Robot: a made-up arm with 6 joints.
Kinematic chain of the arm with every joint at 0, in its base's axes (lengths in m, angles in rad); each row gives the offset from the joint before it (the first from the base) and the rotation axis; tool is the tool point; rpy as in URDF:
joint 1: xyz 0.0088 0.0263 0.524 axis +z
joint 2: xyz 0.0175 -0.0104 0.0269 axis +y
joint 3: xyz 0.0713 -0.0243 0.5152 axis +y
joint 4: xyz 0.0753 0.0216 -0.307 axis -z
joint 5: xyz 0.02 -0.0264 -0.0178 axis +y
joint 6: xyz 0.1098 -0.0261 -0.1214 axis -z
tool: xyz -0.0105 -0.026 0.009 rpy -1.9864 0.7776 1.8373
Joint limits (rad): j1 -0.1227..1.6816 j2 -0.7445..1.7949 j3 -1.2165..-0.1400 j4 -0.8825..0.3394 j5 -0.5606..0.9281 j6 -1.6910..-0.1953
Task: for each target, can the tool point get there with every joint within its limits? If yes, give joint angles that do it. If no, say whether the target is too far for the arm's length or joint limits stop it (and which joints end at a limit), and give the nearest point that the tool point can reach.
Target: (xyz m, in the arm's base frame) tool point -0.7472 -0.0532 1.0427
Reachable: no: joint limits stop it (at a limit: joint 1, joint 2, joint 4, joint 5, joint 6) | nearest point -0.1056 0.1500 1.0725 | short by 0.674 m
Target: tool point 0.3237 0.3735 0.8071
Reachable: yes | joints 1.0362 -0.1007 -0.6889 0.0325 0.6929 -0.6202
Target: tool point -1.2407 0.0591 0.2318
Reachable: no: too far | nearest point -0.1125 0.2122 0.1747 | short by 1.140 m
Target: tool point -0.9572 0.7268 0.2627
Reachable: no: too far | nearest point -0.1745 0.7694 0.2789 | short by 0.784 m
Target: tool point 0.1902 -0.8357 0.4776
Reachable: no: joint limits stop it (at a limit: joint 1, joint 3, joint 4) | nearest point 0.3725 -0.1666 0.4505 | short by 0.694 m
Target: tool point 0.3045 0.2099 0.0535
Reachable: yes | joints 0.4321 1.5074 -0.6286 -0.7413 0.0185 -1.5218
